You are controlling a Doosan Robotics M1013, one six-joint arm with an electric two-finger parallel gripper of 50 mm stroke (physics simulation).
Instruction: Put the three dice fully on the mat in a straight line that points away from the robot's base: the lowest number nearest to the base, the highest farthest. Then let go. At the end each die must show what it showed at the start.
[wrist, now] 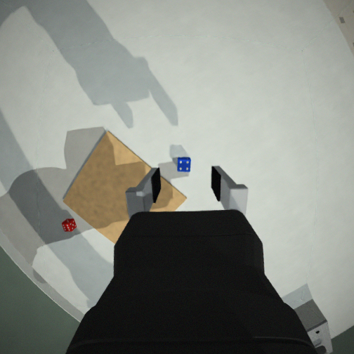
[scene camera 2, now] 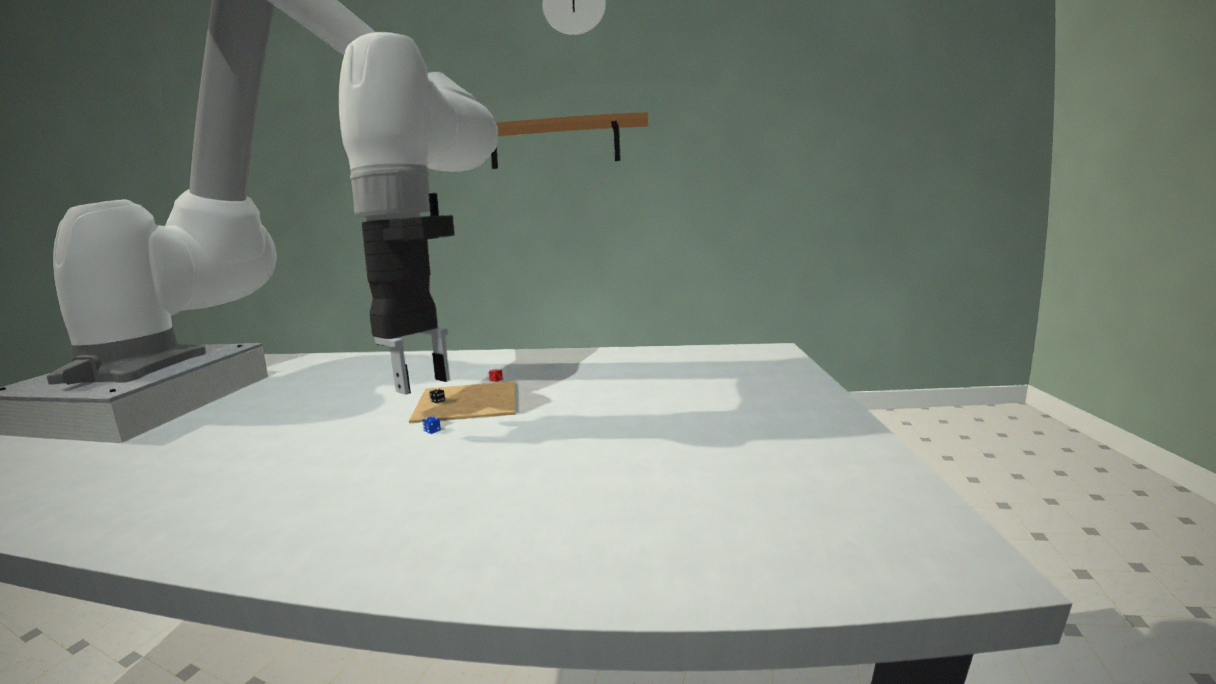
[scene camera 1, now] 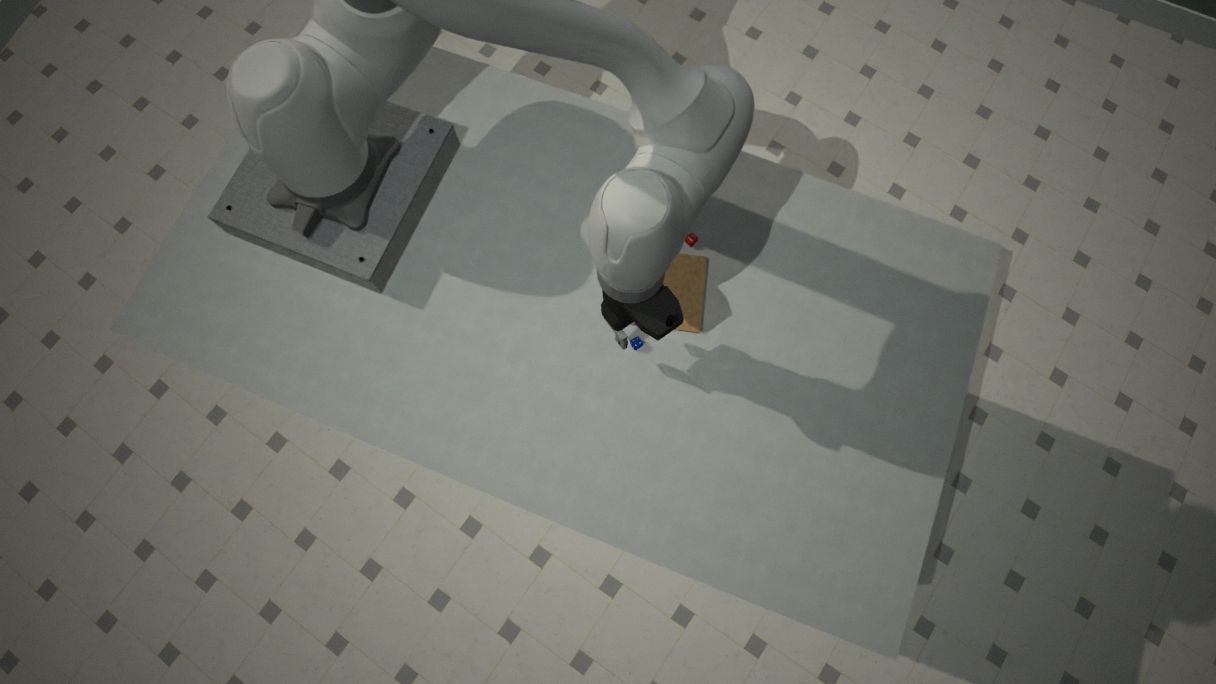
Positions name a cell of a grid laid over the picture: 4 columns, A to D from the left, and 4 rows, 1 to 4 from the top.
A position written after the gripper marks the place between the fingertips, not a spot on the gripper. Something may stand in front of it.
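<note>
The tan mat (scene camera 2: B3), (wrist: B3) and (scene camera 1: C2) is in view. So is the gripper (scene camera 2: B3), (wrist: C3) and (scene camera 1: C2).
</note>
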